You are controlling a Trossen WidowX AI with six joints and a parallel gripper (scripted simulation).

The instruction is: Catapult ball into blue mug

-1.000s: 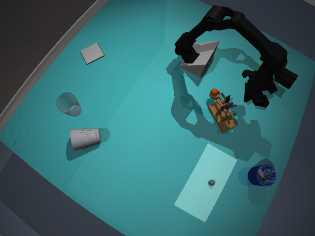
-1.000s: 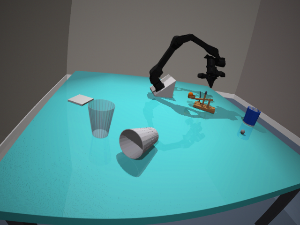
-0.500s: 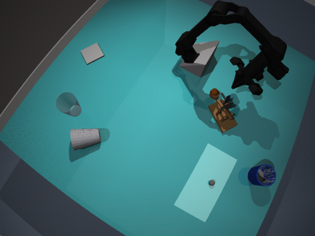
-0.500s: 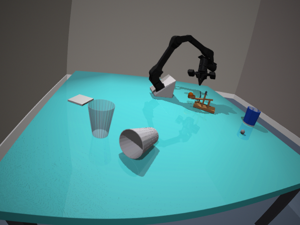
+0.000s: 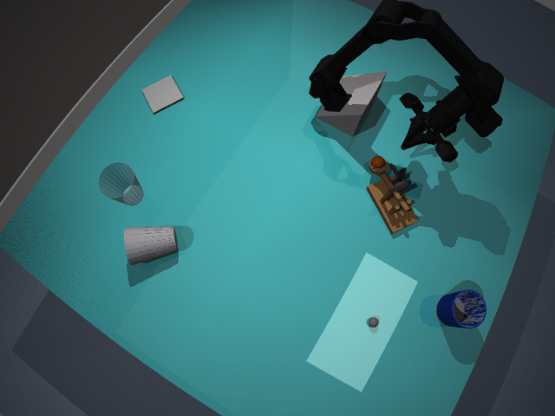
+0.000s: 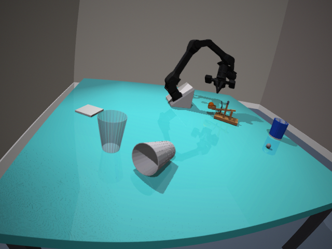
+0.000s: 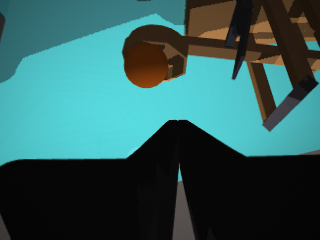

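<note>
My gripper tip is now 7 cm above the orange ball, 3 cm to the left of it and 3 cm short of it. Round my gripper tip: blue mug (35 cm to the left, 22 cm ahead, 10 cm below); then wooden catapult (8 cm below, 5 cm ahead, 3 cm to the left); then small grey ball (36 cm ahead, 19 cm to the left, 12 cm below).
</note>
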